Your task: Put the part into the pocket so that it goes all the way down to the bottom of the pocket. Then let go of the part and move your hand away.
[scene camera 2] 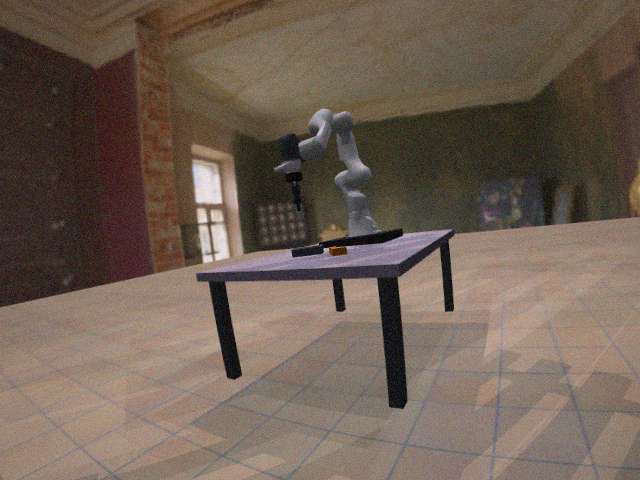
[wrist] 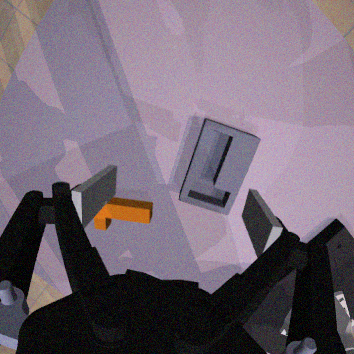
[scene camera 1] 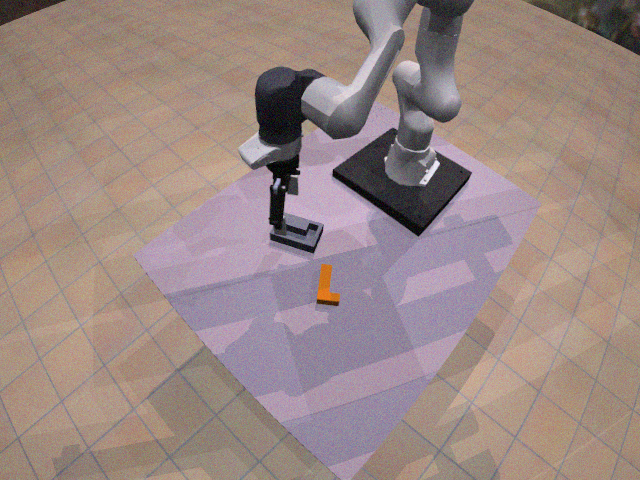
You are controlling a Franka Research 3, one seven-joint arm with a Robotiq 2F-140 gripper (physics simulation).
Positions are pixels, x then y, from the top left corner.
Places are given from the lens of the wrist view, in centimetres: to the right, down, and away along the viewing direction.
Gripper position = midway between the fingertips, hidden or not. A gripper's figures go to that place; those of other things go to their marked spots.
gripper [wrist: 179, 191]: 0, 1, 20
orange L-shaped part [wrist: 119, 208]: -10, 6, 38
grey pocket block [wrist: 222, 154]: 8, -4, 35
